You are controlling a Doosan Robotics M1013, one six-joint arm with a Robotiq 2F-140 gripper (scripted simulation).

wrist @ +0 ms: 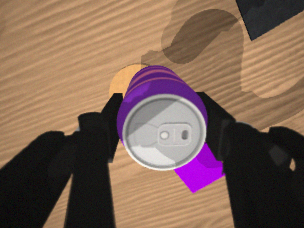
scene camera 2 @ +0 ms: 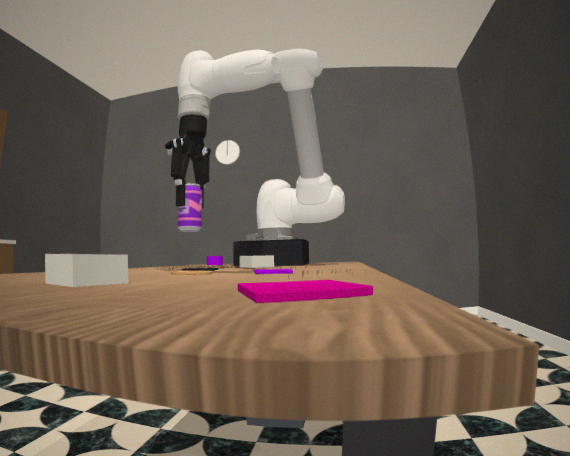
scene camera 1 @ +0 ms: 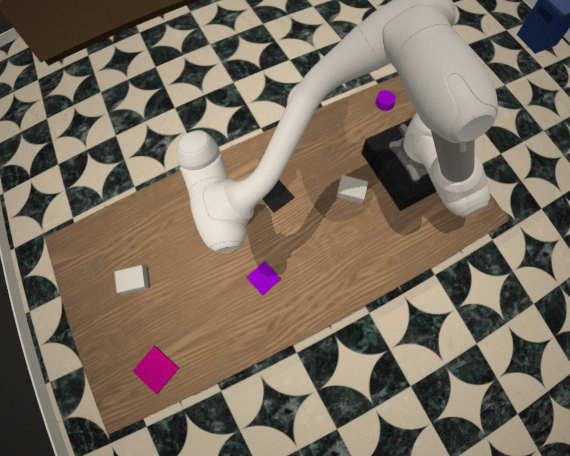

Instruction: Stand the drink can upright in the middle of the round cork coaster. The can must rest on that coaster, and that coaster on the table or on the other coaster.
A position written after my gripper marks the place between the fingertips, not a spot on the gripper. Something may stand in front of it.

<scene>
I see my gripper [scene camera 2: 189, 207], a purple square coaster [wrist: 204, 169] and a magenta tile [scene camera 2: 319, 289].
The magenta tile is seen too in scene camera 1 [scene camera 1: 155, 369]. My gripper is seen too in the wrist view [wrist: 158, 107]. The wrist view does not show the magenta tile: it is out of frame.
</scene>
